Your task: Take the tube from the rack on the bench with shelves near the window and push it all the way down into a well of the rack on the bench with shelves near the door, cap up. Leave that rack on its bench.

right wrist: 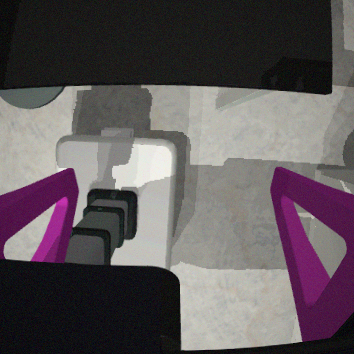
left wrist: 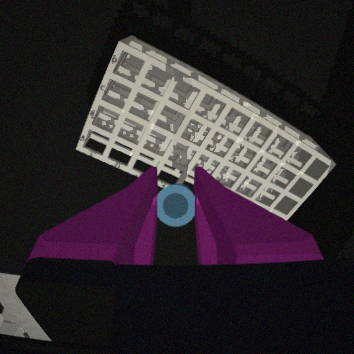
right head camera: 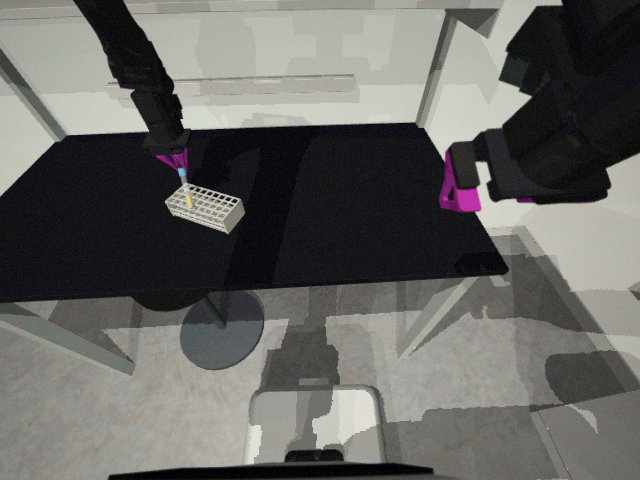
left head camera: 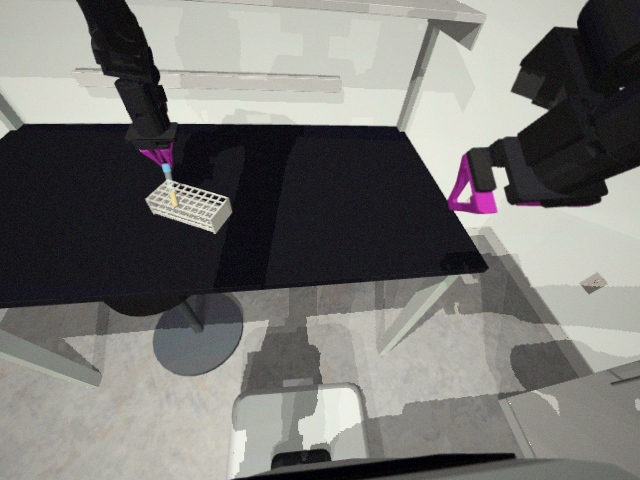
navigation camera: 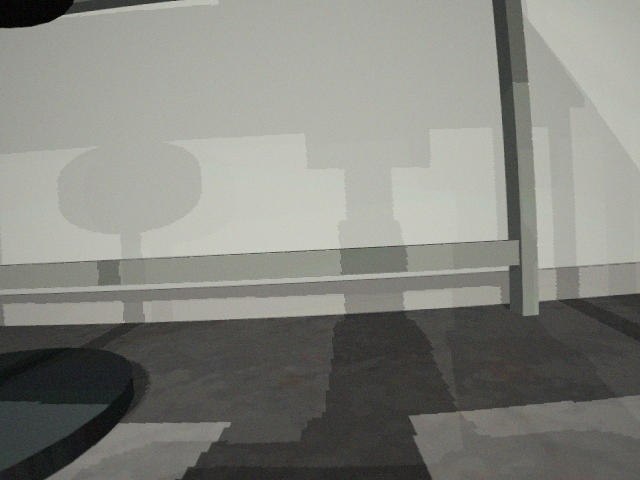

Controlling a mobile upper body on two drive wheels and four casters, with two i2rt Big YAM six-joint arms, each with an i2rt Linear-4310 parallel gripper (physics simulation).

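Places are measured from the left arm's base along level axes (x ahead, y left, z up), in metres.
Pixels of known places: left gripper, fingertip midpoint: (left wrist: pixel 175 177) (right head camera: pixel 183 170) (left head camera: pixel 167 166); right gripper, fingertip midpoint: (right wrist: pixel 174 178) (right head camera: pixel 479 200) (left head camera: pixel 482 202).
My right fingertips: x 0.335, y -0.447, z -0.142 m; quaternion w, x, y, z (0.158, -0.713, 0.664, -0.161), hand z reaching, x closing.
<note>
For each thing: its middle in the pictures, then the offset to it from my right fingertips. Level surfaces: height alone.
- tube, body centre: (left wrist: pixel 178 196) (left head camera: pixel 170 186) (right head camera: pixel 186 189) 0.549 m left, 0.326 m ahead, 0.249 m down
- black bench, surface height: 0.354 m down
- round stool base, body centre: (right wrist: pixel 29 64) (left head camera: pixel 199 329) (right head camera: pixel 222 326) 0.738 m left, 0.337 m ahead, 1.253 m down
The tube (left head camera: pixel 173 199) (right head camera: pixel 189 200) has a blue cap and a yellow lower end. My left gripper (left head camera: pixel 165 163) (right head camera: pixel 180 167) (left wrist: pixel 175 177) is shut on its cap (left wrist: pixel 175 205), which is up. The tube hangs slightly tilted in the head views, its lower end overlapping the white rack's top grid; I cannot tell whether it has entered a well. In the left wrist view the cap hides most of the tube, by the rack's near long edge. The white rack (left head camera: pixel 221 217) (right head camera: pixel 235 217) (left wrist: pixel 111 75) stands on the black bench (left head camera: pixel 336 232) (right head camera: pixel 361 232). My right gripper (right wrist: pixel 174 178) is open and empty.
A shelf (left head camera: pixel 310 5) runs above the bench's back, with an upright post (left head camera: pixel 419 74) at the right. A round stool base (left head camera: pixel 199 341) (navigation camera: pixel 62 408) stands below the bench. My base (left head camera: pixel 336 413) is before the bench. A grey cabinet (left head camera: pixel 578 418) shows at lower right.
</note>
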